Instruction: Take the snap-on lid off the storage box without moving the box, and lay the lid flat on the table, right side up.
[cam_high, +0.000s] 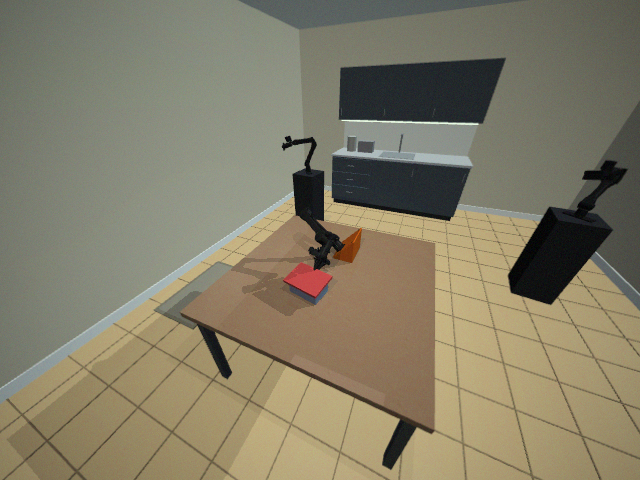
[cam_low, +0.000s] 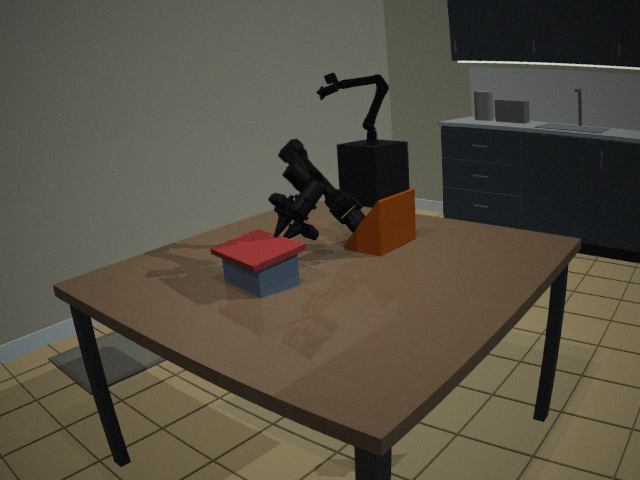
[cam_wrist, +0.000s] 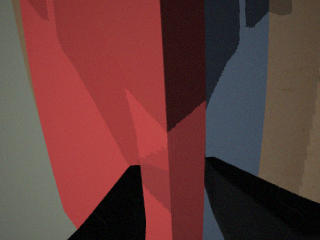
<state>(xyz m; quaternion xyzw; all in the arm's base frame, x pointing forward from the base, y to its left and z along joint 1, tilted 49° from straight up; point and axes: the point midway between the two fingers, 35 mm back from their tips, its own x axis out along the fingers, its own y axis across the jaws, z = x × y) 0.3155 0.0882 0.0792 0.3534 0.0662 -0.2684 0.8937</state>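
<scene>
Now: gripper tip 80 mm short of the red lid. From my gripper tip the other things lie so: grey-blue storage box: 70 mm ahead, 60 mm below.
</scene>
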